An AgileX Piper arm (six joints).
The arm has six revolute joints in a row. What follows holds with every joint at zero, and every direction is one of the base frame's.
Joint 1 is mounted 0.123 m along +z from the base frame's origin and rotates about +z.
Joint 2 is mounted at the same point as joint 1 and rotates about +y.
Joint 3 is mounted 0.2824 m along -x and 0.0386 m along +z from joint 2 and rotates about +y.
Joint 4 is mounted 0.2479 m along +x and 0.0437 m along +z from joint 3 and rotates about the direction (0.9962, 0, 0.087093).
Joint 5 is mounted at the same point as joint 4 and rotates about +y.
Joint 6 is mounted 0.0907 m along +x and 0.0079 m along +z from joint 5 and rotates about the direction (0.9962, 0, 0.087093).
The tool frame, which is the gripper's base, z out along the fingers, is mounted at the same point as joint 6; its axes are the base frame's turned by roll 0, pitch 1.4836 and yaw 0 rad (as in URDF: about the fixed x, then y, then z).
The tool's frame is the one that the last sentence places.
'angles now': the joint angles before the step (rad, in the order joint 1, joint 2, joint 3, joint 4, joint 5, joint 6). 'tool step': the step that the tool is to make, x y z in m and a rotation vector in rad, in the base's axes. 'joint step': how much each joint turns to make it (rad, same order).
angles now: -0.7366, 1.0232, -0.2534, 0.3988, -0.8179, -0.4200
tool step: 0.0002, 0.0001, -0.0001, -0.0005, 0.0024, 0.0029
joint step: -0.0006, 0.0001, 0.0001, -0.0046, 0.0018, 0.0012
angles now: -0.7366, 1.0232, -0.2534, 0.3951, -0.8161, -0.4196
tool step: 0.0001, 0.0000, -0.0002, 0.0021, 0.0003, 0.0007
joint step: 0.0002, 0.0003, 0.0000, 0.0001, 0.0017, 0.0009
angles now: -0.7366, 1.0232, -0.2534, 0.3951, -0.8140, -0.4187
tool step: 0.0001, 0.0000, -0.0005, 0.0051, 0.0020, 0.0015
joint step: -0.0005, 0.0000, 0.0000, -0.0003, 0.0056, 0.0013
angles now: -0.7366, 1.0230, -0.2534, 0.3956, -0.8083, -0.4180
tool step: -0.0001, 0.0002, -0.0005, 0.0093, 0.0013, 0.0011
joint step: 0.0003, -0.0026, -0.0002, 0.0040, 0.0109, 0.0003
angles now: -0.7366, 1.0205, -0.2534, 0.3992, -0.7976, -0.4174
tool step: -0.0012, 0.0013, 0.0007, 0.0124, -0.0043, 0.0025
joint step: 0.0002, -0.0154, -0.0001, 0.0075, 0.0227, 0.0007
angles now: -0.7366, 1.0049, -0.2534, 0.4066, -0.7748, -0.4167
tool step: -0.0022, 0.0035, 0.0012, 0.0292, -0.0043, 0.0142
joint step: -0.0001, -0.0358, -0.0001, 0.0076, 0.0585, 0.0046
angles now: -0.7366, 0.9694, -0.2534, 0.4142, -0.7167, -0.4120
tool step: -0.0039, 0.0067, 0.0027, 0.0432, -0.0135, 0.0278
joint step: 0.0000, -0.0633, -0.0001, 0.0074, 0.0940, 0.0140
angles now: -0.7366, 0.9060, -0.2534, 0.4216, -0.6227, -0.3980
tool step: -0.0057, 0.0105, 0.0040, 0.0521, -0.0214, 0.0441
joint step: 0.0004, -0.0910, -0.0002, 0.0029, 0.1270, 0.0252
